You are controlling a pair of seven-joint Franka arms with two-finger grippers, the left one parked.
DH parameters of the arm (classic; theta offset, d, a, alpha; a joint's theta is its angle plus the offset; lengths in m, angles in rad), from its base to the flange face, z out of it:
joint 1: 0 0.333 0 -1.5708
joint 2: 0 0 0 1.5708
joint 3: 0 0.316 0.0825 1.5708
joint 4: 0 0 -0.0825 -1.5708
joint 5: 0 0.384 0 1.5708
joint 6: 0 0 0.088 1.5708
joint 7: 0 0.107 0 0
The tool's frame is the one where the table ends.
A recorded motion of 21 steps. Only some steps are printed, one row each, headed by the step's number.
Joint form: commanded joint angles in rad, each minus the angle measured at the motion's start. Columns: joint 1, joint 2, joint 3, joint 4, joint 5, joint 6, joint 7.
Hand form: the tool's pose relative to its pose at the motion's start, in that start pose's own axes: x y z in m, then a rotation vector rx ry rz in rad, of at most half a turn. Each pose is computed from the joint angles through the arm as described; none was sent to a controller.
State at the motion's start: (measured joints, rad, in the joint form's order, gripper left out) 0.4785 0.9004 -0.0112 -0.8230 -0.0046 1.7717 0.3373
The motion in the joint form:
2: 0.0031 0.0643 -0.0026 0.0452 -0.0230 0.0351 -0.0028
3: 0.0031 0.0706 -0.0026 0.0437 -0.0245 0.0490 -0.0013
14: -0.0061 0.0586 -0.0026 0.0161 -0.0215 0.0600 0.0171
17: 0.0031 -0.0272 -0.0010 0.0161 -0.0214 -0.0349 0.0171
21: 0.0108 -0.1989 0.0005 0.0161 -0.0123 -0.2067 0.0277
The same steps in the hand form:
2: 0.0081 -0.0029 0.0258 -0.0181 0.0233 -0.0104
3: 0.0093 -0.0033 0.0303 -0.0175 0.0296 -0.0096
14: 0.0099 0.0041 0.0332 -0.0164 0.0243 0.0185
17: -0.0027 0.0013 -0.0260 -0.0175 0.0153 0.0116
21: -0.0376 0.0082 -0.1425 -0.0065 0.0114 0.0193

